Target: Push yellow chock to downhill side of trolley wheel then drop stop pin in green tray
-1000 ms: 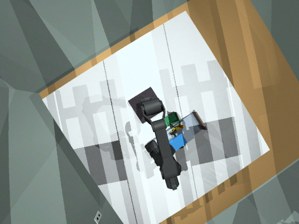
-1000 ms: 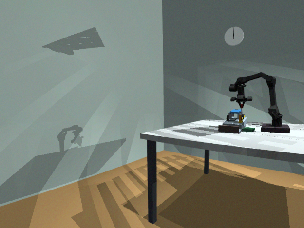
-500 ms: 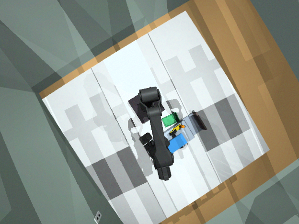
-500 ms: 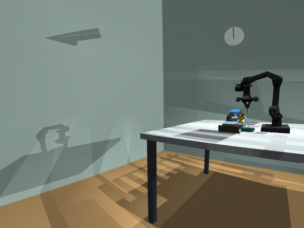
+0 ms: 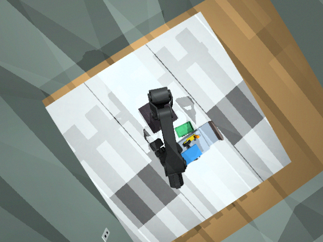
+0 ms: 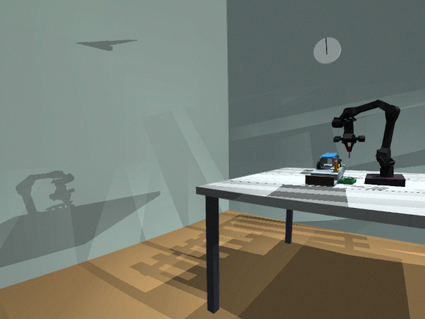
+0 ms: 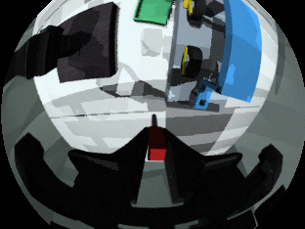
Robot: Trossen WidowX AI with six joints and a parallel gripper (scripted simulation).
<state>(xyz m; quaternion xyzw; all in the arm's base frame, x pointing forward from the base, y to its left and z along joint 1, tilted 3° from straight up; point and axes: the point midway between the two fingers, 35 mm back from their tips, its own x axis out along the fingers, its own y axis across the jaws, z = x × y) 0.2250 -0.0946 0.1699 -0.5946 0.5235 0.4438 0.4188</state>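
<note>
The green tray lies 40 mm behind my gripper tip, 210 mm to the left of it and 180 mm below it. The rest, counted from my gripper tip: ramp (90 mm ahead, 140 mm to the left, 130 mm below); then blue trolley (90 mm ahead, 130 mm to the left, 60 mm below); then red-headed stop pin (right at my gripper tip).
</note>
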